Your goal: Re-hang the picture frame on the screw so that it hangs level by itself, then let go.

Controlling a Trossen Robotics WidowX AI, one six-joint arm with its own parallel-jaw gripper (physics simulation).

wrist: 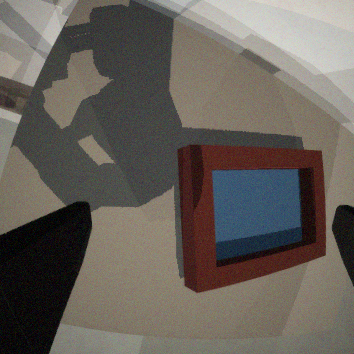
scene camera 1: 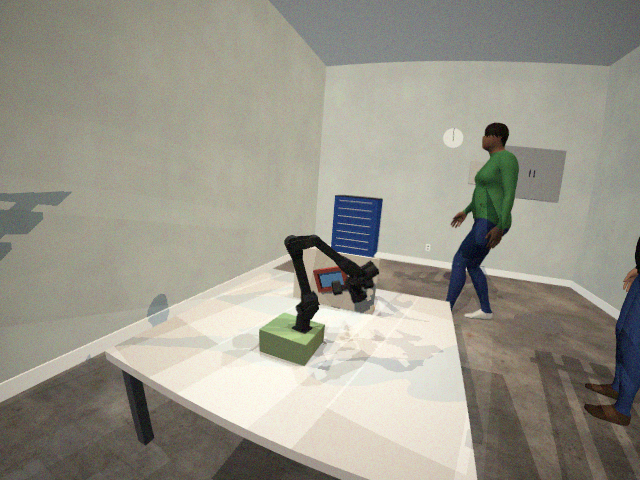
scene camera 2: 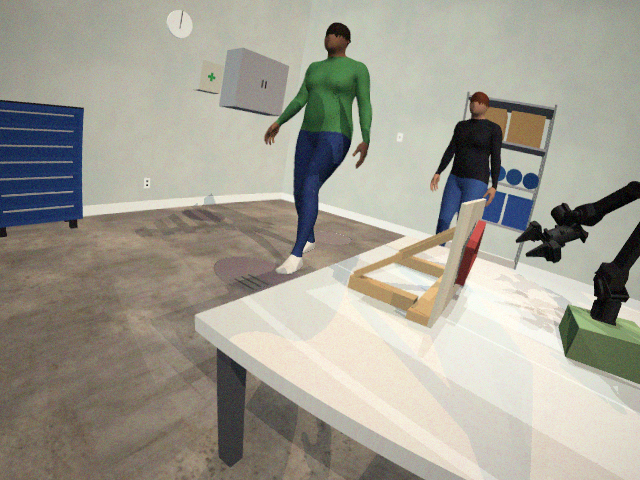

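Where they show: gripper, between the fingertips: (wrist: pixel 218 217) (scene camera 2: pixel 520 248); arm's base, origin of its link: (scene camera 1: pixel 302 328) (scene camera 2: pixel 602 319).
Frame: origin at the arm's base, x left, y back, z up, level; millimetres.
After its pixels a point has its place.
Observation:
The red picture frame (scene camera 1: pixel 316 282) @[y -399, x 162, z 45 mm] (scene camera 2: pixel 471 254) @[y -400, x 182, z 89 mm] (wrist: pixel 250 157) @[y -417, x 43, z 33 mm] with a blue picture is on the front of the upright beige board (scene camera 1: pixel 303 268) @[y -419, x 249, z 103 mm] (scene camera 2: pixel 456 253) @[y -416, x 280, z 101 mm] (wrist: pixel 135 270) @[y -455, x -24, z 160 mm]. It is tilted against the board's edges; in the first scene view its right end is higher. The screw does not show. My gripper (scene camera 1: pixel 350 290) @[y -300, x -79, z 105 mm] (scene camera 2: pixel 522 248) @[y -300, x -79, z 105 mm] (wrist: pixel 218 217) @[y -300, x -79, z 105 mm] is open and empty, in front of the board and apart from the frame. In the wrist view the frame appears between the fingers, nearer the right one, and the table side of the board is at the top.
Wooden braces (scene camera 2: pixel 385 290) @[y -572, x 298, z -56 mm] support the board from behind on the white table (scene camera 1: pixel 232 403) @[y 394, x 4, z -90 mm] (scene camera 2: pixel 330 356) @[y -498, x 606, z -90 mm]. The arm stands on a green block (scene camera 1: pixel 289 341) @[y 110, x -12, z -1 mm] (scene camera 2: pixel 599 343) @[y -11, x 140, z -24 mm]. A person in green (scene camera 1: pixel 496 186) (scene camera 2: pixel 336 98) and a person in black (scene camera 2: pixel 475 149) are beyond the table.

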